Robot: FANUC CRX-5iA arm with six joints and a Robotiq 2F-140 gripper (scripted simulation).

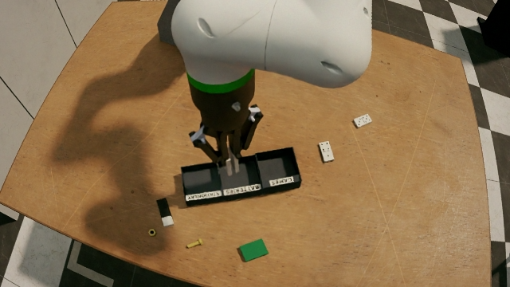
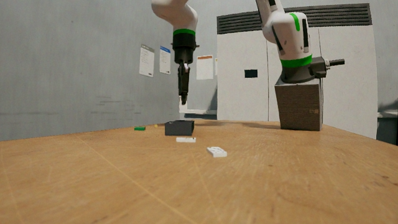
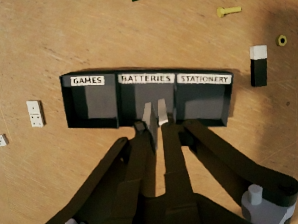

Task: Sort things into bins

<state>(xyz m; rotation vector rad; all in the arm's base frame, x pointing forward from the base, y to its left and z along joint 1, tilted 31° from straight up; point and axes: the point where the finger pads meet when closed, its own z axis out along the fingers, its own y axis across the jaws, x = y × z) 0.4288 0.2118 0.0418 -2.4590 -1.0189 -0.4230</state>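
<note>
Now: hand 1 cm past the black three-part bin tray, 1 cm to the right of it and 8 cm above it. Round my hand: yellow bolt 17 cm ahead, 2 cm to the right, 10 cm below; yellow nut 19 cm ahead, 13 cm to the right, 10 cm below; flat green block 14 cm ahead, 10 cm to the left, 10 cm below.
</note>
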